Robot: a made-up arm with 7 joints. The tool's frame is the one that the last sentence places.
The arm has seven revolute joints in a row. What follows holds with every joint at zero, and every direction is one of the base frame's.
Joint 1 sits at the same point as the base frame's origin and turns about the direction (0.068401, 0.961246, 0.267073).
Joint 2 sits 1.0 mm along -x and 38.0 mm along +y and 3.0 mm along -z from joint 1 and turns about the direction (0.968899, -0.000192, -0.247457).
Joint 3 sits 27.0 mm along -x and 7.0 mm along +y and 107.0 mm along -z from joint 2 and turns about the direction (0.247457, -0.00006, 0.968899).
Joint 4 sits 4.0 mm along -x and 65.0 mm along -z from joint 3 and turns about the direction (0.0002, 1, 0.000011).
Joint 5 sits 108.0 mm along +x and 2.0 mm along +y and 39.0 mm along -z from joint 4 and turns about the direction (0.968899, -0.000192, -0.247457).
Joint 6 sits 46.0 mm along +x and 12.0 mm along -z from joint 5 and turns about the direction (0.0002, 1, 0.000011).
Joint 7 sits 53.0 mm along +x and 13.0 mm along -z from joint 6 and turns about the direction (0.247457, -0.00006, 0.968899).
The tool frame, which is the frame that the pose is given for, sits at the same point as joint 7; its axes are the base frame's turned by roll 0.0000, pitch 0.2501 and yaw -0.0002 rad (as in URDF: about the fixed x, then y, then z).
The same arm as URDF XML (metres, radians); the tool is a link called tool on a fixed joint. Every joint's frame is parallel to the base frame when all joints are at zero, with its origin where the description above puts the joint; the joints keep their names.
<robot name="arm">
<joint name="joint 1" type="continuous"><parent link="base_link"/><child link="link1"/><origin xyz="0.0000 0.0000 0.0000"/><axis xyz="0.068403 0.961235 0.26711"/></joint>
<joint name="joint 2" type="continuous"><parent link="link1"/><child link="link2"/><origin xyz="-0.0010 0.0380 -0.0030"/><axis xyz="0.968889 -0.0002 -0.247497"/></joint>
<joint name="joint 3" type="continuous"><parent link="link2"/><child link="link3"/><origin xyz="-0.0270 0.0070 -0.1070"/><axis xyz="0.247497 -0.0001 0.968889"/></joint>
<joint name="joint 4" type="continuous"><parent link="link3"/><child link="link4"/><origin xyz="-0.0040 0.0000 -0.0650"/><axis xyz="0.0002 1 0"/></joint>
<joint name="joint 5" type="continuous"><parent link="link4"/><child link="link5"/><origin xyz="0.1080 0.0020 -0.0390"/><axis xyz="0.968889 -0.0002 -0.247497"/></joint>
<joint name="joint 6" type="continuous"><parent link="link5"/><child link="link6"/><origin xyz="0.0460 0.0000 -0.0120"/><axis xyz="0.0002 1 0"/></joint>
<joint name="joint 7" type="continuous"><parent link="link6"/><child link="link7"/><origin xyz="0.0530 0.0000 -0.0130"/><axis xyz="0.247497 -0.0001 0.968889"/></joint>
<joint name="tool_fixed" type="fixed"><parent link="link7"/><child link="tool"/><origin xyz="0.0000 0.0000 0.0000" rpy="0.0000 0.2501 -0.0002"/></joint>
<link name="base_link"/>
<link name="link1"/>
<link name="link2"/>
<link name="link3"/>
<link name="link4"/>
<link name="link5"/>
<link name="link6"/>
<link name="link7"/>
<link name="tool"/>
</robot>

